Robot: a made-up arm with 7 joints. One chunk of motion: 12 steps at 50 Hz.
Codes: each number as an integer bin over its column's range. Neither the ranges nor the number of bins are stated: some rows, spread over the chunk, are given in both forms.
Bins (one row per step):
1: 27 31 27 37 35 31 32
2: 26 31 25 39 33 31 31
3: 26 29 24 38 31 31 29
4: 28 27 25 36 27 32 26
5: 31 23 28 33 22 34 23
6: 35 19 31 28 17 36 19
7: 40 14 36 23 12 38 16
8: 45 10 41 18 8 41 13
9: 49 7 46 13 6 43 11
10: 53 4 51 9 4 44 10
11: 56 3 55 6 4 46 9
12: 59 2 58 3 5 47 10
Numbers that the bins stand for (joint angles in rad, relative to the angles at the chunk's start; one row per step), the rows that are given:
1: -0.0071 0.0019 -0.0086 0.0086 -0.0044 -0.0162 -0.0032
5: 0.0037 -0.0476 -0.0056 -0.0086 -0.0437 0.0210 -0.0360
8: 0.0414 -0.1281 0.0337 -0.0729 -0.0859 0.1076 -0.0725
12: 0.0792 -0.1776 0.0849 -0.1371 -0.0949 0.1819 -0.0835
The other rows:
2: -0.0098 0.0019 -0.0146 0.0171 -0.0105 -0.0162 -0.0068
3: -0.0098 -0.0105 -0.0176 0.0129 -0.0165 -0.0162 -0.0141
4: -0.0044 -0.0229 -0.0146 0.0043 -0.0286 -0.0038 -0.0251
6: 0.0144 -0.0724 0.0035 -0.0300 -0.0587 0.0457 -0.0506
7: 0.0279 -0.1033 0.0186 -0.0514 -0.0738 0.0705 -0.0616
9: 0.0522 -0.1467 0.0487 -0.0943 -0.0919 0.1324 -0.0798
10: 0.0630 -0.1652 0.0638 -0.1114 -0.0979 0.1448 -0.0835
11: 0.0711 -0.1714 0.0759 -0.1243 -0.0979 0.1695 -0.0871

